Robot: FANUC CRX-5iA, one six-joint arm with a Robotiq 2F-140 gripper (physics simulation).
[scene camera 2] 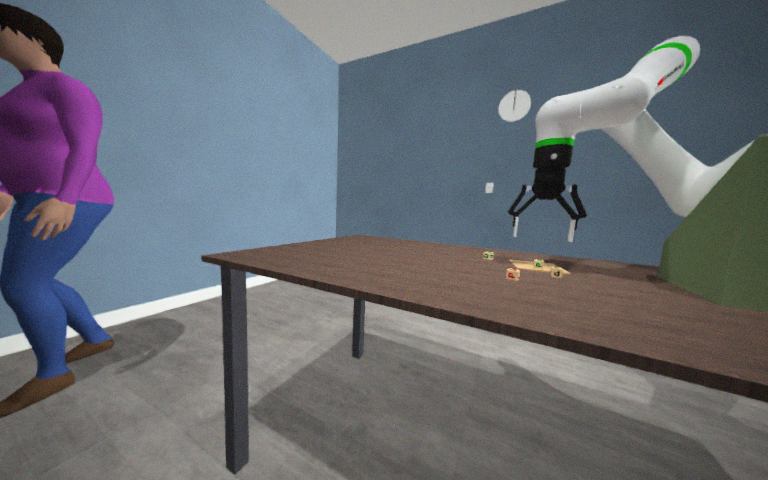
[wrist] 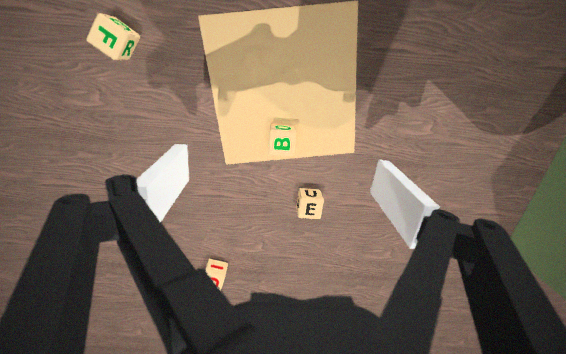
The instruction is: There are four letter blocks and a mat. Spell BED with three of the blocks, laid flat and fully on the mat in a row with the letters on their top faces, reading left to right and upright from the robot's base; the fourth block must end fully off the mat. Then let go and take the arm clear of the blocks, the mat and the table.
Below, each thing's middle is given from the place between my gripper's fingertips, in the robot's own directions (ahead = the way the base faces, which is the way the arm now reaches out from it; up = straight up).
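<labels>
There is the tan mat (wrist: pixel 298 70), and my hand is 40 mm to the left of it. That same hand of mine is also 90 mm above the mat.
</labels>
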